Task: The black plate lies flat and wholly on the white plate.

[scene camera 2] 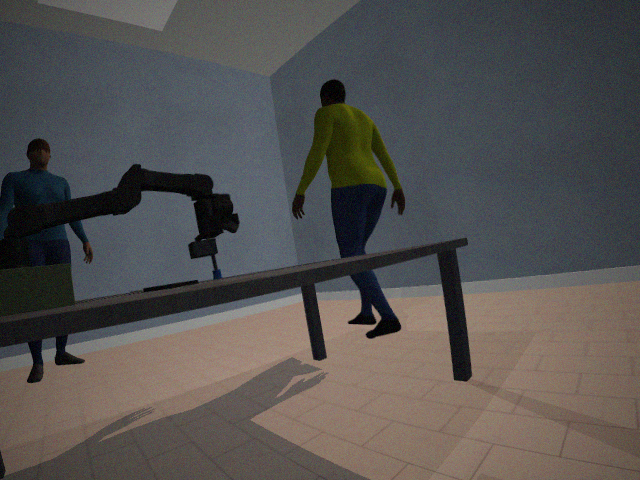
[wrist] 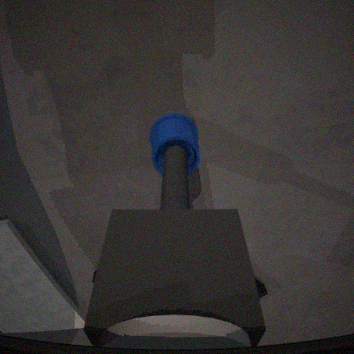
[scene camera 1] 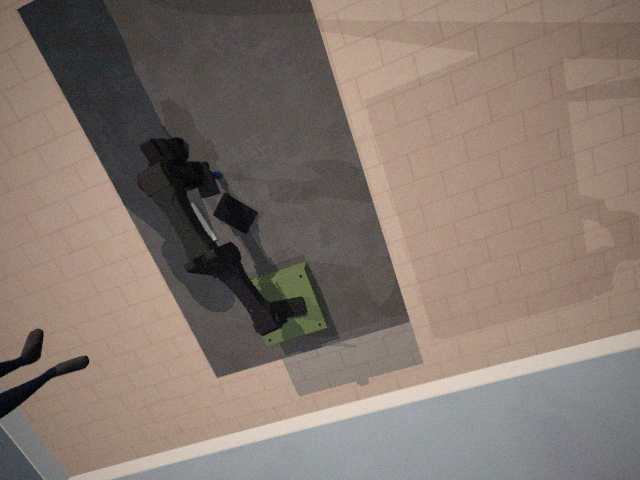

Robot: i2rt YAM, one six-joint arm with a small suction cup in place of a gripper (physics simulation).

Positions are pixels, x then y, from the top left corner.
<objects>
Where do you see a black plate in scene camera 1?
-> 231, 211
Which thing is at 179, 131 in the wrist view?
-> My suction cup.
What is my suction cup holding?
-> Nothing.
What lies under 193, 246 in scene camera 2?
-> My suction cup.
</objects>
